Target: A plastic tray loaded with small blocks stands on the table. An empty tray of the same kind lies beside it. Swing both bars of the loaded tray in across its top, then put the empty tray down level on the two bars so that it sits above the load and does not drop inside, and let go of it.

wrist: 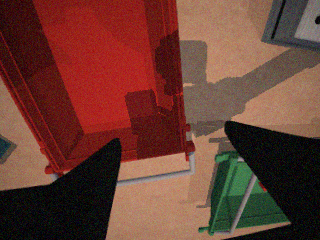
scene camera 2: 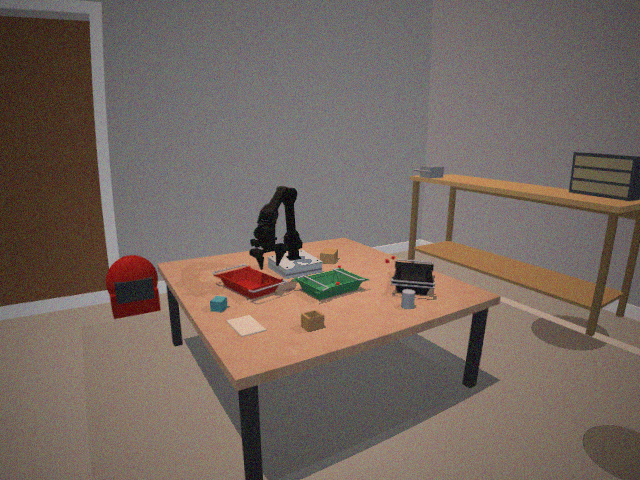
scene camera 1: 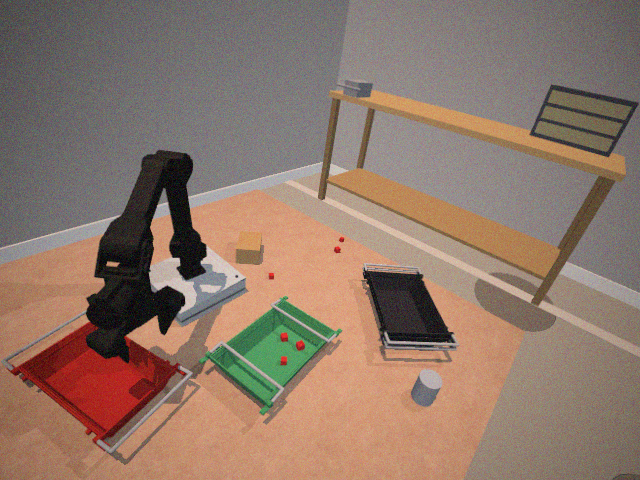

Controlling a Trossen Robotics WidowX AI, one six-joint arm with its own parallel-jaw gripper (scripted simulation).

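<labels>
There is a red tray that I can see in scene camera 2 [242,280], and the wrist view and scene camera 1 show it too. On the tray, [wrist: 80,80] and [scene camera 1: 95,404] are the same spot.
</labels>
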